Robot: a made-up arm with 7 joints.
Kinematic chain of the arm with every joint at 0, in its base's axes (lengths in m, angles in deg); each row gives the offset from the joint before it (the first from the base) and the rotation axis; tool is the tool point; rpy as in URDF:
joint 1: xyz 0 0 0.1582 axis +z
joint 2: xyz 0 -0.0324 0.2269 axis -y
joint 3: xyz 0 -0.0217 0.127 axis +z
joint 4: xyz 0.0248 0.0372 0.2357 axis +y
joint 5: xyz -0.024 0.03 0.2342 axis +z
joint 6: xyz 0 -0.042 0.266 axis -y
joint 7: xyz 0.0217 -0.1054 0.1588 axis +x
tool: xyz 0 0 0 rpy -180 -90 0
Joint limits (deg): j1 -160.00..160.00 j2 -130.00..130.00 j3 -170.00..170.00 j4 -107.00..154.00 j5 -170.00..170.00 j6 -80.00..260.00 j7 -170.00..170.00
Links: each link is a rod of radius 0.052 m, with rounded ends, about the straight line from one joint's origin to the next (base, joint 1, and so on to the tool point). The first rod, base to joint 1, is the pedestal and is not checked.
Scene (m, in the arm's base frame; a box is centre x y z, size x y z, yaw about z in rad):
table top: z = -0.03
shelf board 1: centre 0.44 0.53 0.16 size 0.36 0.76 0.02 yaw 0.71
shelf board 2: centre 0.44 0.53 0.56 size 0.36 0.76 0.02 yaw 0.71
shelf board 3: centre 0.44 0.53 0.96 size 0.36 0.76 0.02 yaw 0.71
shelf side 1: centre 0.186 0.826 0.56 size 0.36 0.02 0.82 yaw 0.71
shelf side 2: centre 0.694 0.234 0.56 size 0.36 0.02 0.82 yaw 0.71
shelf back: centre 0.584 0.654 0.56 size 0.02 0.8 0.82 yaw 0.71
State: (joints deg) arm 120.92 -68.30 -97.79 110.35 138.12 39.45 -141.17
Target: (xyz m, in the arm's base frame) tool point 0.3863 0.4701 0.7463
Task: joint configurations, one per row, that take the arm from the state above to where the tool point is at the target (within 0.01 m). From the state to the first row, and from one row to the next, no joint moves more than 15 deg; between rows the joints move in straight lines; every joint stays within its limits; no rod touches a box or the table.
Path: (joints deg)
1: 130.59 -70.38 -99.73 120.73 134.58 51.98 -141.17
2: 140.26 -72.46 -101.66 131.11 131.04 64.52 -141.17
3: 149.93 -74.54 -103.60 141.49 127.51 77.05 -141.17
4: 151.44 -81.30 -117.30 133.72 125.46 73.71 -141.17
5: 152.96 -88.05 -131.01 125.95 123.41 70.37 -141.17
6: 154.48 -94.81 -144.71 118.18 121.36 67.02 -141.17
7: 144.98 -84.18 -136.81 106.80 125.62 55.48 -141.17
8: 135.49 -73.55 -128.92 95.42 129.87 43.94 -141.17

